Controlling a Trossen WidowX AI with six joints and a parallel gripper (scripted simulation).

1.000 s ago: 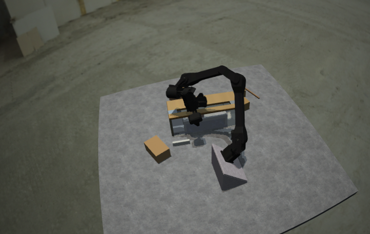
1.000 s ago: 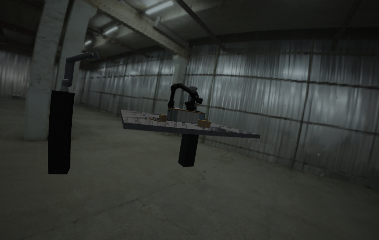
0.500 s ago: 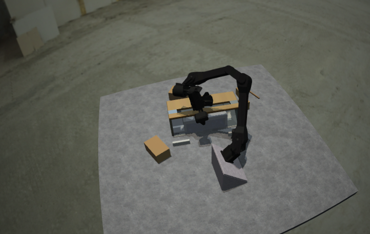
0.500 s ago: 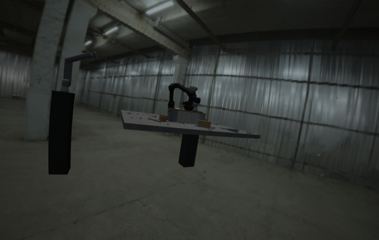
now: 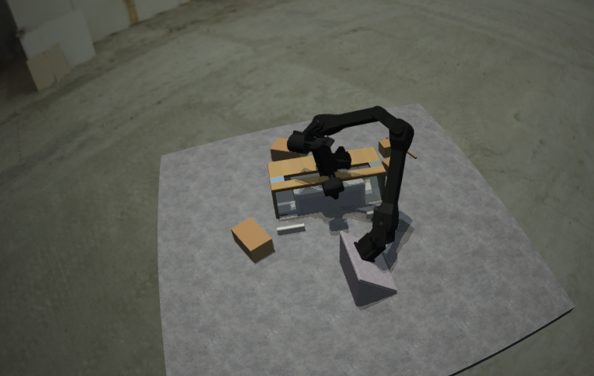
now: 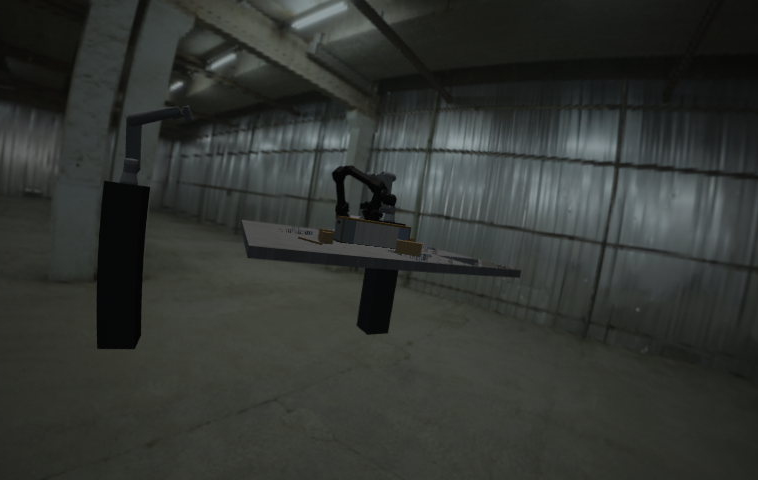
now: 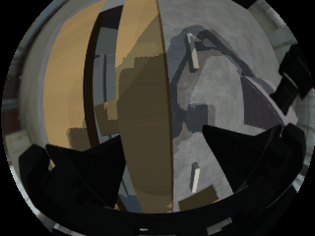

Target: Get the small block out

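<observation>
Right now my gripper tip is 40 mm short of the box and 20 mm above it. Also, from my gripper tip: small tan block: 50 mm ahead, 30 mm to the right; thin wooden stick: 210 mm ahead, 390 mm to the right, 80 mm below.
</observation>
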